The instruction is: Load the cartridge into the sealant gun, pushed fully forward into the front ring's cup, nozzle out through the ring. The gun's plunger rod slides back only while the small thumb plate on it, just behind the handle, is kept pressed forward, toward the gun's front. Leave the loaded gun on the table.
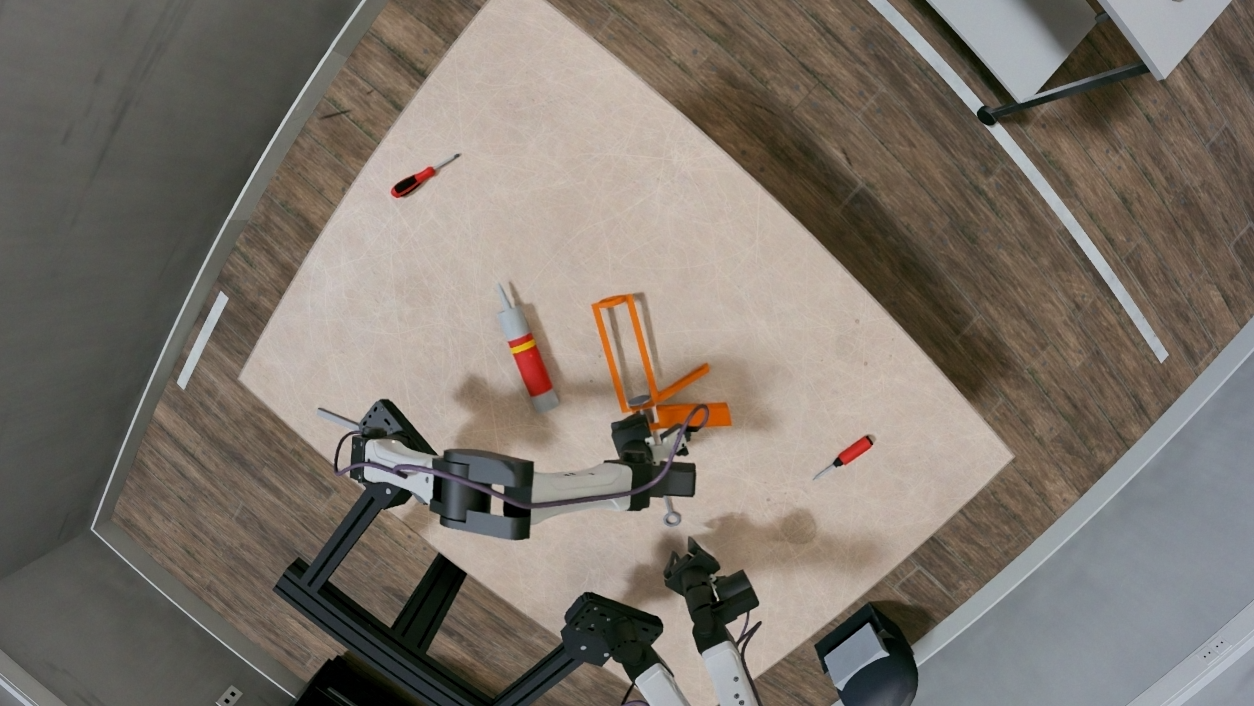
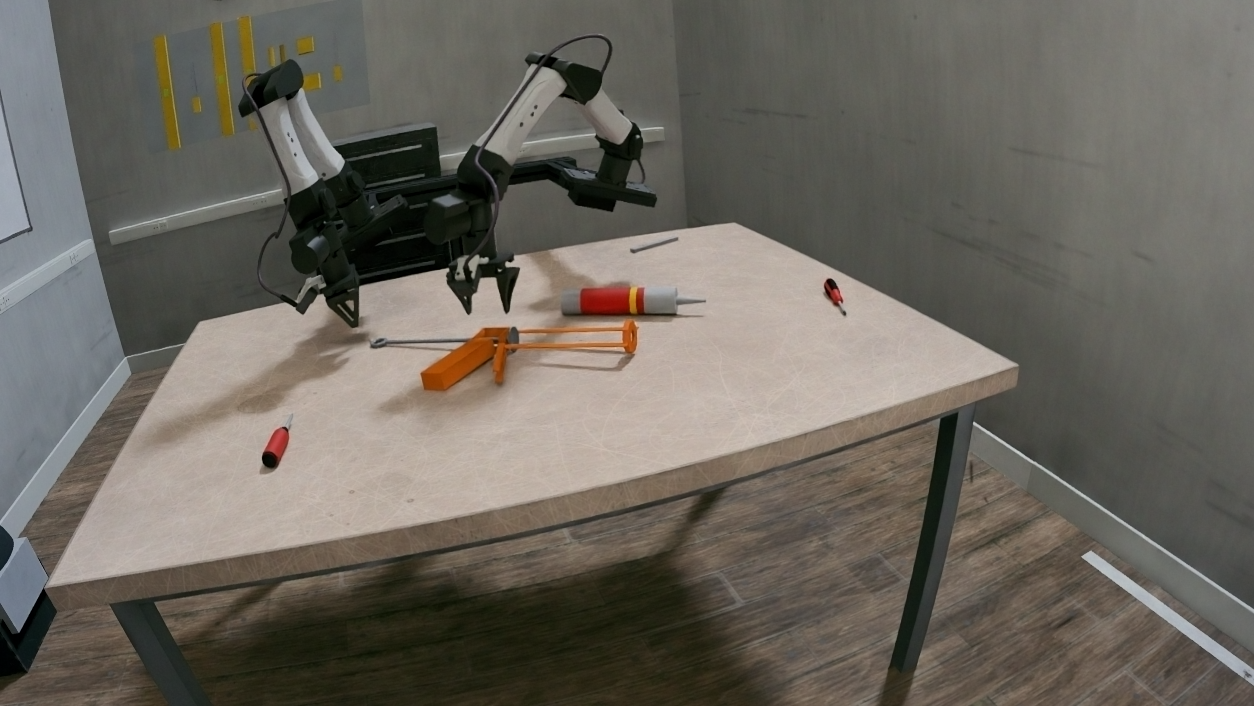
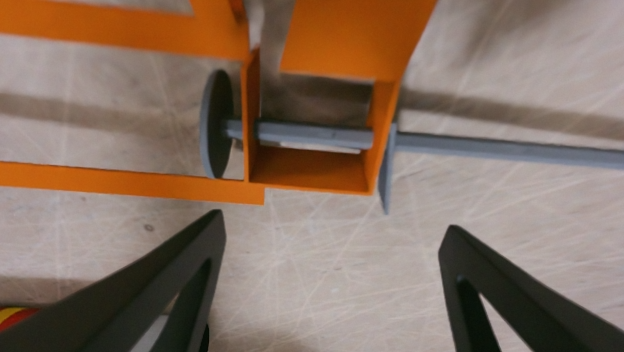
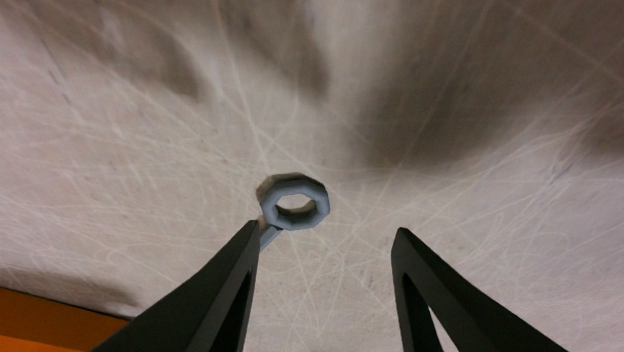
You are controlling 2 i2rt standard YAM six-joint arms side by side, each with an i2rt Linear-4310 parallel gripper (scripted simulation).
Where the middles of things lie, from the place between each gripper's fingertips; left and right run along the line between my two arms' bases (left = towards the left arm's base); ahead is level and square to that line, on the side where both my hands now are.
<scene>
Now: the thumb plate (image 3: 383, 171) 10 mm behind my left hand, 20 mm to the right of it and 60 mm below it. Round my left hand: plunger rod (image 3: 407, 143): 50 mm behind, 100 mm to the right, 60 mm below; orange sealant gun (image 2: 441, 375): 40 mm ahead, 20 mm to the right, 50 mm below; cartridge (image 2: 588, 301): 50 mm behind, 280 mm to the left, 50 mm below.
The plunger rod lies 160 mm to the left of my right hand (image 2: 355, 322), 80 mm ahead of it and 50 mm below it. Round my right hand: red screwdriver (image 2: 280, 438) (370 mm ahead, 120 mm to the right, 50 mm below); orange sealant gun (240 mm to the left, 170 mm ahead, 40 mm below); thumb plate (240 mm to the left, 120 mm ahead, 40 mm below).
</scene>
